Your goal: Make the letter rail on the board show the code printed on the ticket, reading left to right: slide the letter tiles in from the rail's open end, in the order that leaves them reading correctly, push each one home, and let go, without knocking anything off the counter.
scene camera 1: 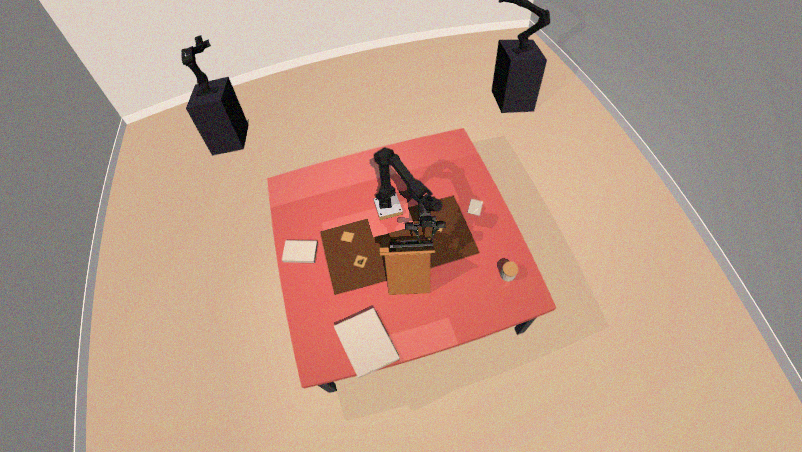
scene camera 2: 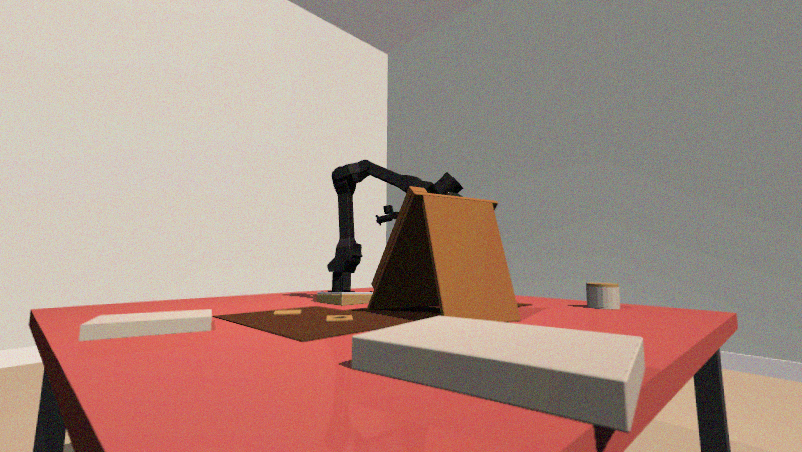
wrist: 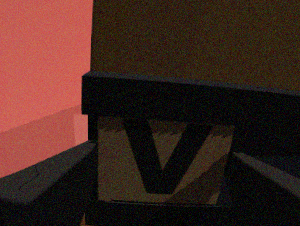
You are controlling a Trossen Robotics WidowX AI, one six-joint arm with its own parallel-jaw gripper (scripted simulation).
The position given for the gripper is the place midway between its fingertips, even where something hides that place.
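Observation:
A white block (scene camera 2: 108, 326), (scene camera 1: 294, 251) is part of the robot's scene, though in the wrist view the block is out of frame. With it are a wedge-shaped board (scene camera 2: 444, 250), (scene camera 1: 408, 266), (wrist: 216, 69) and a dark brown mat (scene camera 1: 340, 255), (scene camera 2: 309, 325). The gripper (wrist: 163, 156) is visible too.

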